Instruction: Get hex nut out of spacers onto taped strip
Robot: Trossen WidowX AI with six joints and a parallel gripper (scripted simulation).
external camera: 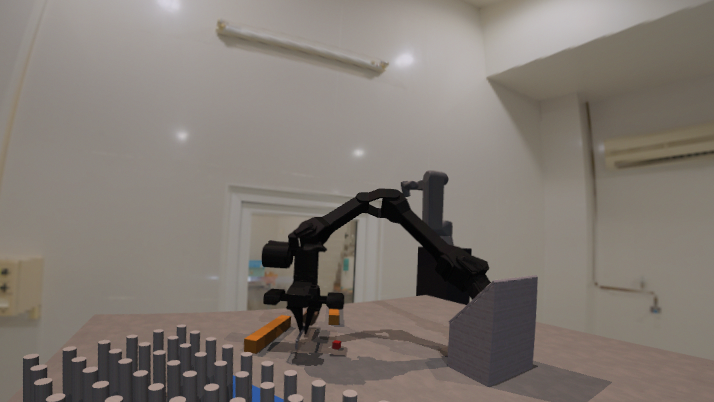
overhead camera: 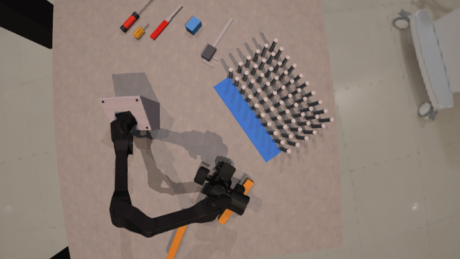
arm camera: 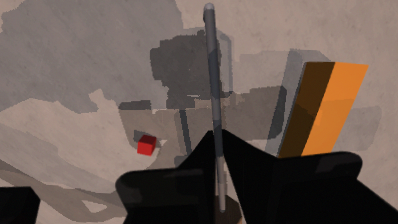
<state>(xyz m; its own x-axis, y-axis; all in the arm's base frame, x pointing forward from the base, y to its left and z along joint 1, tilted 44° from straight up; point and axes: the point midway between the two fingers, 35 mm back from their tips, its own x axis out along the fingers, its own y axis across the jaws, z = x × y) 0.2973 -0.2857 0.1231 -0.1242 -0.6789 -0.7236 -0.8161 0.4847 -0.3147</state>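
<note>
The red cube lies 80 mm behind my gripper tip, 30 mm to the left of it and 30 mm below it. Also, from my gripper tip: blue taped strip: 230 mm to the left, 150 mm ahead, 40 mm below; hex nut: 340 mm to the left, 280 mm ahead, 40 mm below; hook tool: 20 mm to the right, 10 mm behind, 10 mm above.
</note>
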